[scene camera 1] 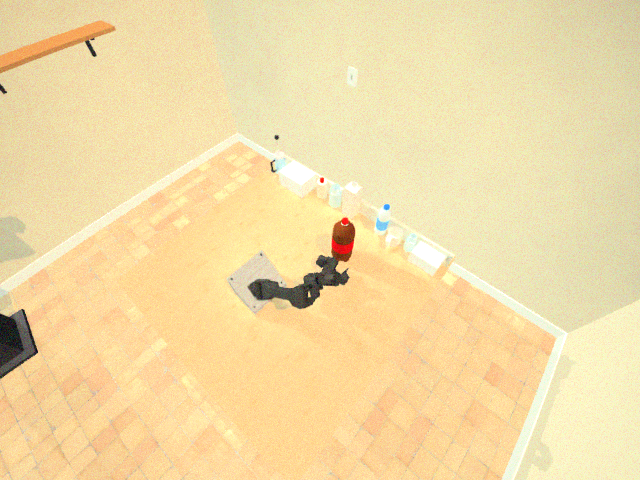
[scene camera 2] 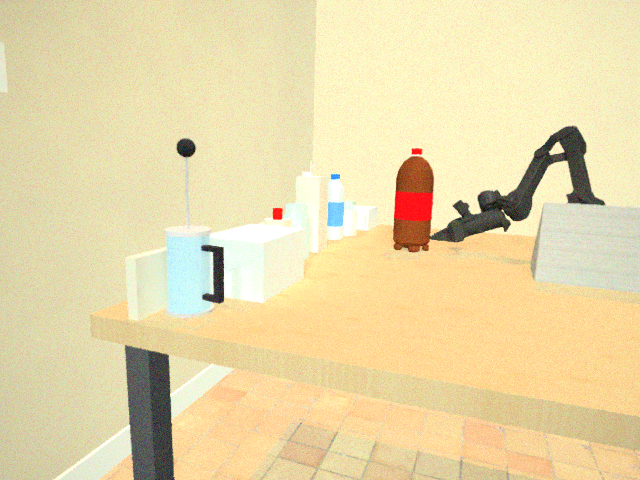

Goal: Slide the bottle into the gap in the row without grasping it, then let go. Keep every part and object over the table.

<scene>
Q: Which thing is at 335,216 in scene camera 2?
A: A blue-capped bottle.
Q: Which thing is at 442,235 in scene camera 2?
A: My gripper.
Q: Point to a french press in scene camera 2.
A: At 188,247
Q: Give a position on a large brown bottle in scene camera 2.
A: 415,180
</scene>
